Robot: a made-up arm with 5 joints. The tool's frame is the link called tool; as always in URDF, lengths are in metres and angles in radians. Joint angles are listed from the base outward.
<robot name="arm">
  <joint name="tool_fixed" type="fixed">
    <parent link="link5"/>
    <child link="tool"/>
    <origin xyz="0 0 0" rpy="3.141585 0 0"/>
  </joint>
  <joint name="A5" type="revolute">
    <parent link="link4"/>
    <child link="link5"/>
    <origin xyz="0.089 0 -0.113" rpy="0 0 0"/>
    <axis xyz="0 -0.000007 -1"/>
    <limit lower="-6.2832" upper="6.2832"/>
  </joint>
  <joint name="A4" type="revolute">
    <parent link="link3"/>
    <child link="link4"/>
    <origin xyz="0.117 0 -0.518" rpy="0 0 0"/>
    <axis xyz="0 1 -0.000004"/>
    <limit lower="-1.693" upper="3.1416"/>
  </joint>
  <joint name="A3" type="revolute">
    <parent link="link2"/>
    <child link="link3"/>
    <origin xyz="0.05 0 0.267" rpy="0 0 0"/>
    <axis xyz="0 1 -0.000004"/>
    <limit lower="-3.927" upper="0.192"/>
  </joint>
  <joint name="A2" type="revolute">
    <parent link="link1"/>
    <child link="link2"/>
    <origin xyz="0 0 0" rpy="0 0 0"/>
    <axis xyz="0 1 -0.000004"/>
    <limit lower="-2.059" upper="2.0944"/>
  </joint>
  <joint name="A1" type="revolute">
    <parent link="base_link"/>
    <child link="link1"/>
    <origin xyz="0 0 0.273" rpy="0 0 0"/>
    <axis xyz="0 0 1"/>
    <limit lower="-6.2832" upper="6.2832"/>
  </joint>
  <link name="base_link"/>
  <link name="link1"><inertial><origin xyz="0.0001 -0.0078 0.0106"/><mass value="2.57"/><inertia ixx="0.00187" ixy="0" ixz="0" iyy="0.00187" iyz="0" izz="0.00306"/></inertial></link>
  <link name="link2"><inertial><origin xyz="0.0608 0.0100 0.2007"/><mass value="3.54"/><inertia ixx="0.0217" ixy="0" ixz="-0.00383" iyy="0.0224" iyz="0" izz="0.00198"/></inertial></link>
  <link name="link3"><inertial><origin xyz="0.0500 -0.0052 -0.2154"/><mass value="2.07"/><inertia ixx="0.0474" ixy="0" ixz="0.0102" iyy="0.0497" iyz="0" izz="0.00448"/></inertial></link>
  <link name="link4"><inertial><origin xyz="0.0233 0.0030 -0.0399"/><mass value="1.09"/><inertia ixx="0.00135" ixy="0" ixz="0.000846" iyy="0.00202" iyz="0" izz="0.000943"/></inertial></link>
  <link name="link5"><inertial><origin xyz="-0.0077 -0.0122 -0.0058"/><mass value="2.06"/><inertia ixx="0.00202" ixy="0" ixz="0" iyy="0.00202" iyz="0" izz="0.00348"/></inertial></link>
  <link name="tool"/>
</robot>
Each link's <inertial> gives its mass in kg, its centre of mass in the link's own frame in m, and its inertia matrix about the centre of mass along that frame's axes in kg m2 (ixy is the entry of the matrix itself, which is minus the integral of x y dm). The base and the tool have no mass. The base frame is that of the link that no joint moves.
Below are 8 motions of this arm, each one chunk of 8 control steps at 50 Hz.
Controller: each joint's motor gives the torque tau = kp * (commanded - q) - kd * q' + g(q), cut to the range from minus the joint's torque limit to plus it. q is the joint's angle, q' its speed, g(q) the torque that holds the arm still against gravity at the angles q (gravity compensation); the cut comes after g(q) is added. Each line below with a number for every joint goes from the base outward.
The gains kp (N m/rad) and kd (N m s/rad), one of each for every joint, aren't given. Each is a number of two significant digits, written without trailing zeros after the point. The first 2 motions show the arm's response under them.
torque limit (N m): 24 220 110 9.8 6.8
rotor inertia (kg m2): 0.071 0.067 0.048 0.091 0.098
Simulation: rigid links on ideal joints. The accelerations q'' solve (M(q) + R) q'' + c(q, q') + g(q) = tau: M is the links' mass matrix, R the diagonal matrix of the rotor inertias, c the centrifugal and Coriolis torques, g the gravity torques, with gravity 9.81 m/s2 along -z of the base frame. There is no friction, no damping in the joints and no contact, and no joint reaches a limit. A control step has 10 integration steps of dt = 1/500 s. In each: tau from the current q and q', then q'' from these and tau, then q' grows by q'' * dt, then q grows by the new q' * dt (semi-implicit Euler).
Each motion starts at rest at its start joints. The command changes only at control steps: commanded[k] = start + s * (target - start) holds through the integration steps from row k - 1 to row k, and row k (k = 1, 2, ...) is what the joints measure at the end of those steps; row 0 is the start. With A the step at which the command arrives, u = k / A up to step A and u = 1 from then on. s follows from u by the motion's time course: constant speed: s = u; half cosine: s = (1 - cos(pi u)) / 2; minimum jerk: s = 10 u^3 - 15 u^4 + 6 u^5; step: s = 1 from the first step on.
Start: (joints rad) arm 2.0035 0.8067 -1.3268 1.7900 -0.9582
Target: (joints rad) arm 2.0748 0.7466 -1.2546 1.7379 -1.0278
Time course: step
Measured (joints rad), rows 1 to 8:
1: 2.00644 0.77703 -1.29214 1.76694 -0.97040
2: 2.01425 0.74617 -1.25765 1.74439 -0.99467
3: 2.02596 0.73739 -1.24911 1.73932 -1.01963
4: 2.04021 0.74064 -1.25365 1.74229 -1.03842
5: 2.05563 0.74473 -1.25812 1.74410 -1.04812
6: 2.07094 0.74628 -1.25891 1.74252 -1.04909
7: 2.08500 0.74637 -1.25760 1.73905 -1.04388
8: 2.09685 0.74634 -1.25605 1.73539 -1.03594
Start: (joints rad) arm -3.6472 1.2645 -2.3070 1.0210 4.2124
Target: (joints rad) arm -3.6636 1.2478 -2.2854 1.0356 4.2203
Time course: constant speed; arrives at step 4
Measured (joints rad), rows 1 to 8:
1: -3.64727 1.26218 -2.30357 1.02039 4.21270
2: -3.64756 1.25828 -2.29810 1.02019 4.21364
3: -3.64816 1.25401 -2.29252 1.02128 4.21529
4: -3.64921 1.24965 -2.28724 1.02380 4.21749
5: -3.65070 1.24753 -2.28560 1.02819 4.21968
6: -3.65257 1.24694 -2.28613 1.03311 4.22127
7: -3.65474 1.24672 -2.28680 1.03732 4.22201
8: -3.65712 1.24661 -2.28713 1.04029 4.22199
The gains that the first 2 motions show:
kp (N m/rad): 270 1500 610 29 87
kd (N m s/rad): 7.3 24 13 0.71 1.9
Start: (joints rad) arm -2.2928 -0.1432 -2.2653 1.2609 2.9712
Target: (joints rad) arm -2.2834 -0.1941 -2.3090 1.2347 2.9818
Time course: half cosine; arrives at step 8
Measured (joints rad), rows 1 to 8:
1: -2.29278 -0.14357 -2.26501 1.26102 2.97128
2: -2.29264 -0.14502 -2.26424 1.26187 2.97163
3: -2.29226 -0.14814 -2.26361 1.26455 2.97251
4: -2.29149 -0.15316 -2.26422 1.27000 2.97401
5: -2.29026 -0.16007 -2.26716 1.27833 2.97607
6: -2.28857 -0.16848 -2.27311 1.28845 2.97842
7: -2.28655 -0.17772 -2.28214 1.29811 2.98065
8: -2.28444 -0.18678 -2.29362 1.30428 2.98233

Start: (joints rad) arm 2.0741 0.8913 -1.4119 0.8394 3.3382
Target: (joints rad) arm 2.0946 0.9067 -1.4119 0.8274 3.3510
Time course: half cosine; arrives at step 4
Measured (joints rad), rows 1 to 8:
1: 2.07420 0.89202 -1.41259 0.83935 3.33850
2: 2.07469 0.89462 -1.41478 0.83858 3.33988
3: 2.07592 0.89892 -1.41751 0.83567 3.34298
4: 2.07804 0.90309 -1.41840 0.82982 3.34731
5: 2.08091 0.90578 -1.41652 0.82219 3.35151
6: 2.08433 0.90731 -1.41326 0.81519 3.35438
7: 2.08805 0.90835 -1.41026 0.81082 3.35546
8: 2.09186 0.90910 -1.40823 0.80999 3.35495

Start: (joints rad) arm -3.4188 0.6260 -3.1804 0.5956 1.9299
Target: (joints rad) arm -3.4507 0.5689 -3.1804 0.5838 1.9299
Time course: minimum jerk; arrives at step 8
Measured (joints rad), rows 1 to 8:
1: -3.41883 0.62568 -3.18001 0.59568 1.92990
2: -3.41907 0.62371 -3.17775 0.59639 1.92986
3: -3.41992 0.61881 -3.17287 0.59908 1.92977
4: -3.42188 0.61084 -3.16657 0.60533 1.92962
5: -3.42539 0.60078 -3.16133 0.61580 1.92942
6: -3.43057 0.59025 -3.15964 0.62934 1.92923
7: -3.43716 0.58089 -3.16280 0.64287 1.92912
8: -3.44445 0.57359 -3.17006 0.65223 1.92914

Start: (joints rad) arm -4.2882 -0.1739 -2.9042 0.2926 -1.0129
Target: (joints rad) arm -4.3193 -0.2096 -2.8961 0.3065 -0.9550
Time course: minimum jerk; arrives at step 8
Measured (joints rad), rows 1 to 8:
1: -4.28836 -0.17412 -2.90391 0.29264 -1.01274
2: -4.28945 -0.17550 -2.90221 0.29304 -1.01152
3: -4.29244 -0.17884 -2.89853 0.29478 -1.00761
4: -4.29760 -0.18417 -2.89366 0.29911 -0.99958
5: -4.30422 -0.19078 -2.88927 0.30676 -0.98730
6: -4.31084 -0.19752 -2.88708 0.31728 -0.97245
7: -4.31599 -0.20331 -2.88802 0.32880 -0.95811
8: -4.31889 -0.20760 -2.89165 0.33852 -0.94753

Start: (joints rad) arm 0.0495 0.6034 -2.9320 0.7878 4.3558
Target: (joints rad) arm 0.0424 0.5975 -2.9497 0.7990 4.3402
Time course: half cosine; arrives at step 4
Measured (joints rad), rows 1 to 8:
1: 0.04946 0.60355 -2.93248 0.78829 4.35542
2: 0.04924 0.60385 -2.93415 0.79056 4.35371
3: 0.04869 0.60376 -2.93696 0.79566 4.35000
4: 0.04777 0.60274 -2.94019 0.80321 4.34495
5: 0.04656 0.60093 -2.94338 0.81143 4.34013
6: 0.04518 0.59889 -2.94652 0.81838 4.33684
7: 0.04375 0.59704 -2.94946 0.82249 4.33554
8: 0.04237 0.59557 -2.95192 0.82285 4.33597

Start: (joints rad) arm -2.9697 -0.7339 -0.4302 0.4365 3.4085
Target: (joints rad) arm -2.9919 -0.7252 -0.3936 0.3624 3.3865
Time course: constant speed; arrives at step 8
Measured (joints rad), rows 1 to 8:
1: -2.96987 -0.73388 -0.42963 0.43515 3.40806
2: -2.97046 -0.73363 -0.42788 0.43070 3.40666
3: -2.97165 -0.73293 -0.42476 0.42254 3.40423
4: -2.97350 -0.73177 -0.42034 0.41101 3.40099
5: -2.97603 -0.73027 -0.41488 0.39720 3.39734
6: -2.97915 -0.72861 -0.40877 0.38251 3.39364
7: -2.98274 -0.72694 -0.40246 0.36834 3.39019
8: -2.98666 -0.72537 -0.39632 0.35576 3.38709

